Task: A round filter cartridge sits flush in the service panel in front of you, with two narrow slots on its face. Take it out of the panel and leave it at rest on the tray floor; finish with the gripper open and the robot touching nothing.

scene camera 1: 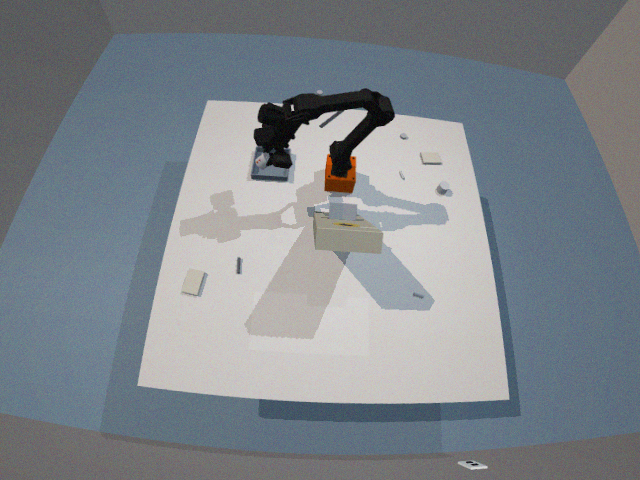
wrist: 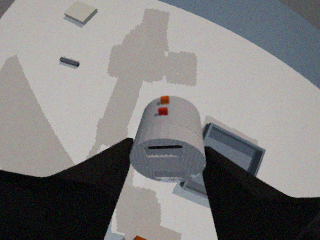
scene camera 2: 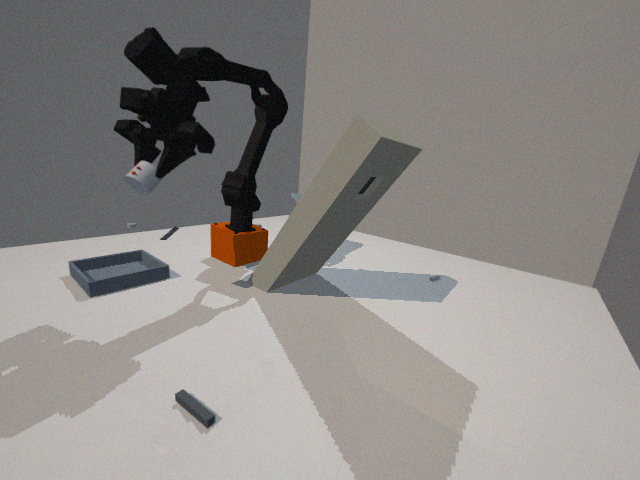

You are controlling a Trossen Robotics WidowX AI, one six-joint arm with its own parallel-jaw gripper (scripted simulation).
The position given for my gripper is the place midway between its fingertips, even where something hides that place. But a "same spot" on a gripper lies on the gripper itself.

Scene:
my gripper: scene camera 1 265,160; wrist; scene camera 2
same spot on my gripper: (wrist: 86,194) = (scene camera 2: 164,145)
same spot on service panel: (scene camera 1: 361,236) = (scene camera 2: 394,130)

